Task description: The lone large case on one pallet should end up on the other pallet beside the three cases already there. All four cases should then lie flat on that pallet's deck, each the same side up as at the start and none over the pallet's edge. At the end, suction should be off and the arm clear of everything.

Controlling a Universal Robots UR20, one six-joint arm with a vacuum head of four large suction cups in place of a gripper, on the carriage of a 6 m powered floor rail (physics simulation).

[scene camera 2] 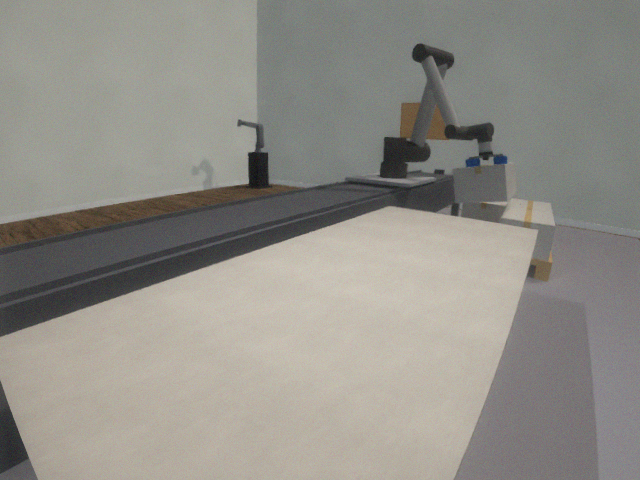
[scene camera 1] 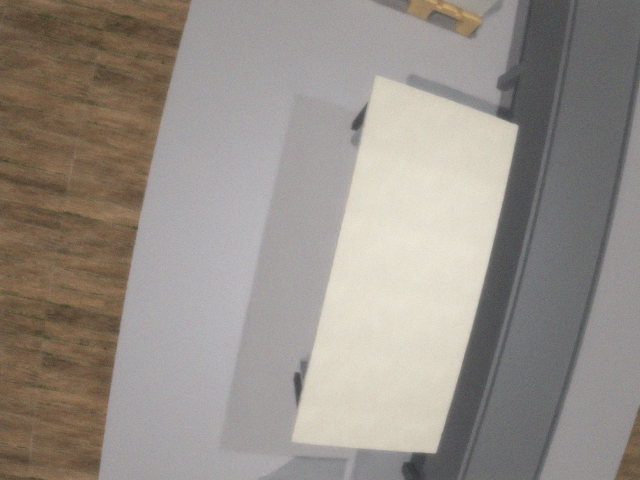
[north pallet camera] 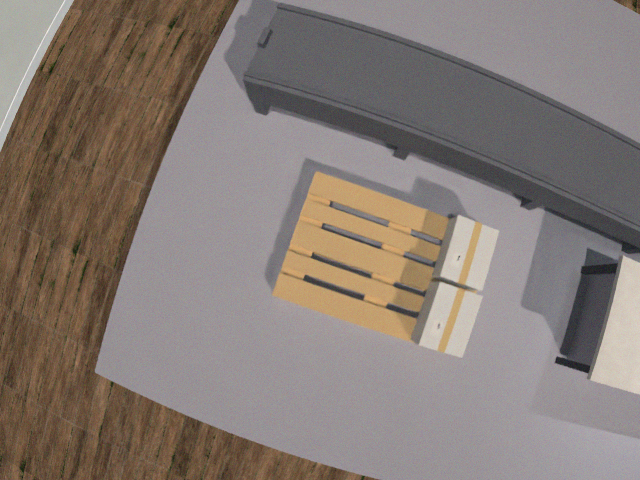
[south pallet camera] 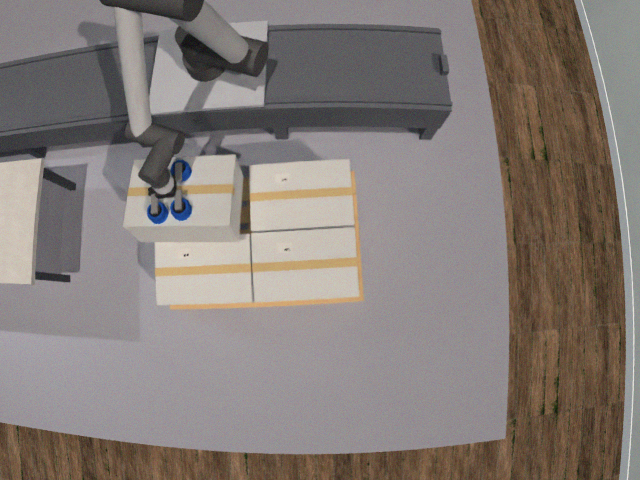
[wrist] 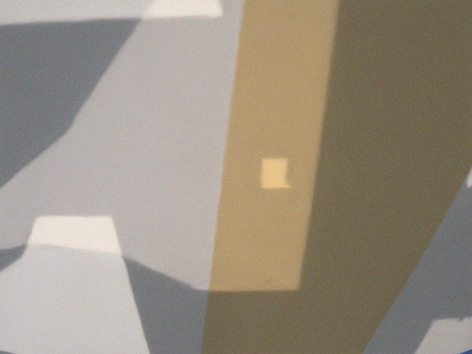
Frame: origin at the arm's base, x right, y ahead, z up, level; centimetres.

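Seen in the pictures: end effector, tool point: (wrist: 233, 257); arm's base, origin of the base link: (scene camera 2: 393, 177) (south pallet camera: 207, 64).
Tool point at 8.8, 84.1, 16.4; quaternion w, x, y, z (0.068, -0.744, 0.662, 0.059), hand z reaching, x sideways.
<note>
Pixels of each thing's top centre, then the offset from my tool point to it, as dx, dy, dz. Level surfaces: height alone.
- near-left case, middle of its top: (south pallet camera: 201, 270) (scene camera 2: 528, 214) -7.7, +35.4, -33.0
- near-right, middle of its top: (south pallet camera: 304, 264) (scene camera 2: 530, 204) -65.4, +32.7, -33.0
- long cream table, its level: dz -20.4
The suction gripper (scene camera 2: 485, 157) (south pallet camera: 169, 192) is attached to the top of the lone large white case (scene camera 2: 480, 184) (south pallet camera: 209, 211) (wrist: 165, 125). The case hangs raised over the free corner of the south pallet (south pallet camera: 206, 306) (scene camera 2: 542, 269) and looks slightly tilted in scene camera 2. In the south pallet camera it overlaps the near-left case (south pallet camera: 204, 289); the other two cases, far-right (south pallet camera: 305, 211) and near-right (south pallet camera: 305, 284), lie flat on the deck. Tape crosses every top. The held case's underside is hidden. The wrist view shows its shaded top and tape close up.
The north pallet (north pallet camera: 336, 249) bears two smaller white cases (north pallet camera: 467, 258) (north pallet camera: 457, 320) at one end. A long cream table (scene camera 1: 413, 258) (scene camera 2: 310, 310) stands between the pallets. The dark floor rail (scene camera 1: 578, 180) (north pallet camera: 413, 82) (south pallet camera: 356, 67) runs alongside. The arm's carriage (south pallet camera: 232, 93) is on it.
</note>
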